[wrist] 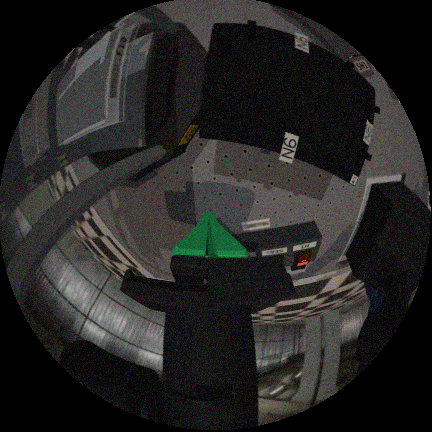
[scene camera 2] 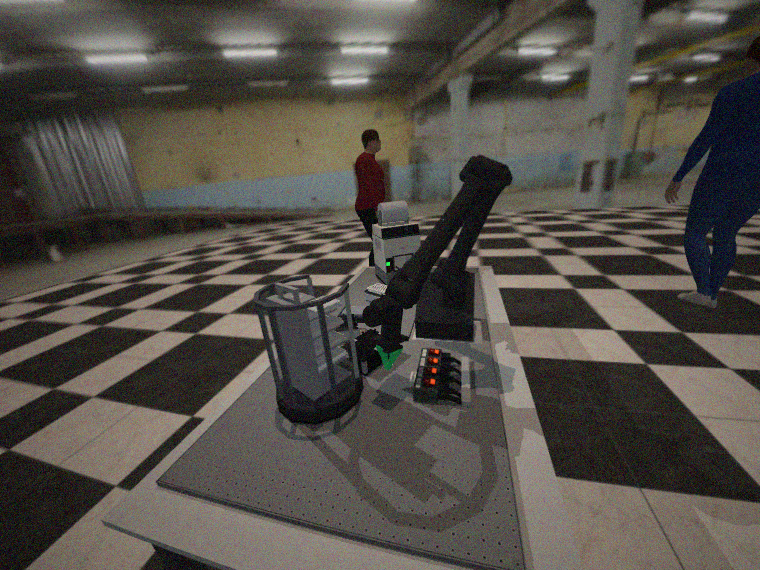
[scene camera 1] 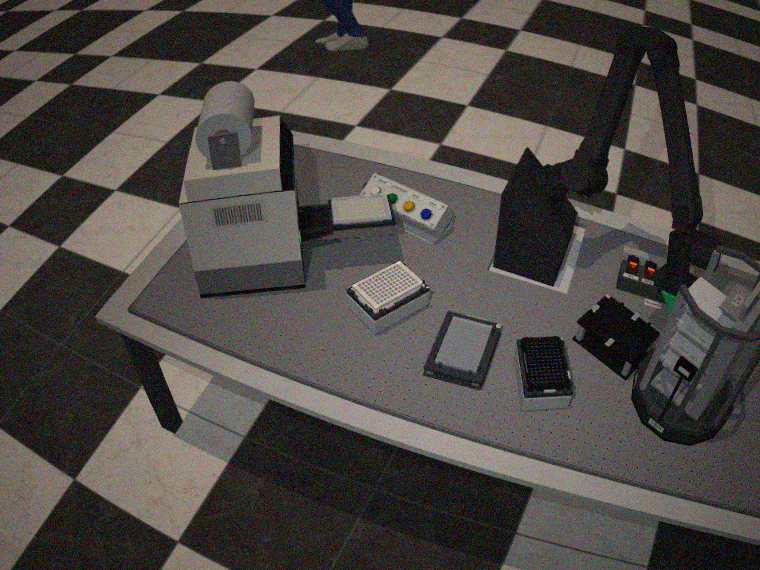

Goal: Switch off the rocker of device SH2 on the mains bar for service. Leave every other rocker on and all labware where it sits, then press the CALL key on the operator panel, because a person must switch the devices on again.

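Seen in the pictures: gripper, fingertip midpoint: (wrist: 207, 215) (scene camera 2: 387, 369); arm's base, link origin: (scene camera 2: 454, 291) (scene camera 1: 541, 188).
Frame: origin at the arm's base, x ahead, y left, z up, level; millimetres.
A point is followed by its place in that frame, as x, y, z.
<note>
The mains bar (scene camera 1: 638, 284) {72, 303, -116} (scene camera 2: 419, 393) {39, 457, -121} (wrist: 292, 235) {72, 297, -125} is a dark block by the arm's base. Several of its rockers glow orange in scene camera 2; their labels are too small to read there. In the wrist view the H1 rocker (wrist: 302, 260) {39, 278, -98} is lit, and the fingers hide part of the bar. I cannot tell which rocker is SH2. My gripper (scene camera 1: 669, 299) {146, 407, -96} (scene camera 2: 388, 358) {146, 407, -96} (wrist: 207, 215) {146, 407, -96} is shut and empty, its green fingertips pointing down beside the bar, apart from it. The operator panel (scene camera 1: 402, 220) {122, -306, -138}, with white, green, yellow and blue keys, stands farther left; its labels are unreadable.
The black N6 unit (scene camera 1: 616, 334) {281, 289, -90} (wrist: 285, 90) {255, 313, -90} and a caged carousel (scene camera 1: 666, 429) {455, 469, -116} (scene camera 2: 316, 406) {276, 591, -102} stand near the gripper. A white well plate (scene camera 1: 389, 285) {385, -202, -82}, a grey-topped unit (scene camera 1: 466, 343) {429, -3, -115} and a black rack (scene camera 1: 544, 362) {429, 166, -85} sit mid-table. A large device (scene camera 1: 245, 239) {488, -489, 8} holds a plate (scene camera 1: 360, 209) {259, -342, -21} beside the panel.
</note>
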